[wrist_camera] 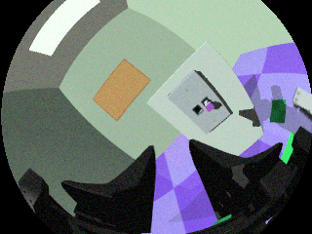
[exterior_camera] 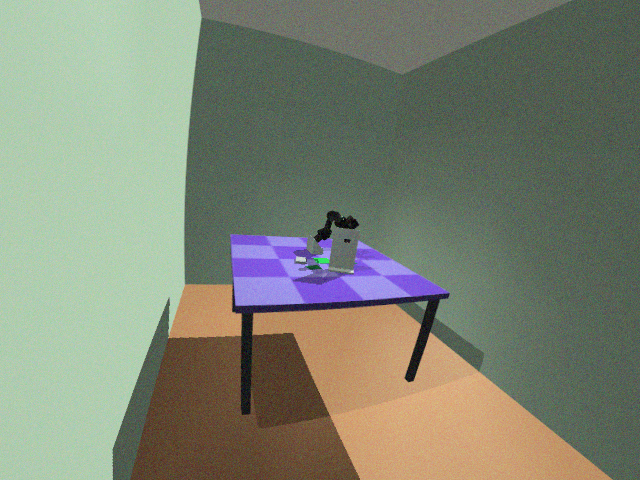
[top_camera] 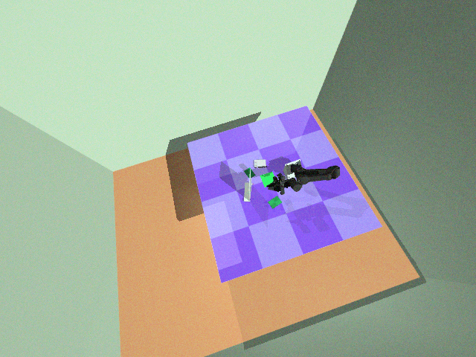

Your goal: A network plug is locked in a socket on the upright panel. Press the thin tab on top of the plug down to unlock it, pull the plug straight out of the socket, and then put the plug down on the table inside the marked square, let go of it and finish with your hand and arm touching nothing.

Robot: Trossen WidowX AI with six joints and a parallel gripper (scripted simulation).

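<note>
My gripper tip is 100 mm short of the network plug, 70 mm to the left of it and 40 mm above it. Round my gripper tip: grey upright panel 120 mm below, 120 mm ahead, 70 mm to the right.
</note>
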